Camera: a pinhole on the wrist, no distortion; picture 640 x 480 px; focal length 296.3 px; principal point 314.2 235.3 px. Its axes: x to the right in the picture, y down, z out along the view. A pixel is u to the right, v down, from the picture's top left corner.
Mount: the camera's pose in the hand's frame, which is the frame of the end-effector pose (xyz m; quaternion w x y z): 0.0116 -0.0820 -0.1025 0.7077 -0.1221 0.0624 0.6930
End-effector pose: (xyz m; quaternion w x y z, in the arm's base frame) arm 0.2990 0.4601 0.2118 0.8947 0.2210 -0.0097 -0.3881
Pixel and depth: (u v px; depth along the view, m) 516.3 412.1 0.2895
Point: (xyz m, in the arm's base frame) 0.2820 0.6529 0.4135
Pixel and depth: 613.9 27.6 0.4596
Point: 0.8022 0.4377 0.5823
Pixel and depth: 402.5 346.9 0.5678
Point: 0.2170 0.6198 0.6866
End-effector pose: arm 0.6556 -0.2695 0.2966 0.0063 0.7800 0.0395 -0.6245
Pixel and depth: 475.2 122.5 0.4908
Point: 0.4037 -0.5794 0.0527
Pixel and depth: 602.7 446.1 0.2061
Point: 0.6051 -0.4453 0.4242
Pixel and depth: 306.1 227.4 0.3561
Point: 0.4168 -0.2852 0.2509
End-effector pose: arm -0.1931 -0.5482 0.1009 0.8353 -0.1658 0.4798 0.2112
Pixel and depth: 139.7 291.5 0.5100
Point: 0.2027 -0.5595 0.4584
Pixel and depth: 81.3 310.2 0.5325
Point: 0.2742 -0.6369 0.5278
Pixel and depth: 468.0 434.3 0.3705
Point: -0.2799 -0.3378 0.4014
